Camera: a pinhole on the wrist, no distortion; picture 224 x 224 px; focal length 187.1 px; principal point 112.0 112.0 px. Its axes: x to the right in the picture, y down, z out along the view. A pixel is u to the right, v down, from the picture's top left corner.
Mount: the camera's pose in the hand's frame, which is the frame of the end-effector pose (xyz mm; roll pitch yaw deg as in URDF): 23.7 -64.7 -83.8 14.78 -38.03 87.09
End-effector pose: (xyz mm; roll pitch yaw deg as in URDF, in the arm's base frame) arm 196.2 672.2 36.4 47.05 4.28 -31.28
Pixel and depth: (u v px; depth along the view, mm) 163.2 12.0 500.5
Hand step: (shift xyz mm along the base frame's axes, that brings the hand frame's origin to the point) 139.2 -550.7 23.3
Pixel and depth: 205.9 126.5 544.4
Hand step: -146.4 -493.5 201.1
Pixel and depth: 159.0 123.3 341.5
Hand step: -90.1 -310.1 1.2
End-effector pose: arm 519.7 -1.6 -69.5 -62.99 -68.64 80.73
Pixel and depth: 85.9 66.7 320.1
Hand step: -10.9 -226.4 269.8
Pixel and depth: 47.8 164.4 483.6
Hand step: -40.4 -509.1 192.4
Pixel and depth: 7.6 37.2 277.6
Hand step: 109.6 -241.4 288.0
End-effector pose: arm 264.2 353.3 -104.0 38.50 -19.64 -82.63
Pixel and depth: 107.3 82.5 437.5
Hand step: -374.8 -237.0 37.5
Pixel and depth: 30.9 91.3 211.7
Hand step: -196.7 -162.5 -111.9
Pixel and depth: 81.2 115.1 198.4
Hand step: -181.8 -115.9 -67.2
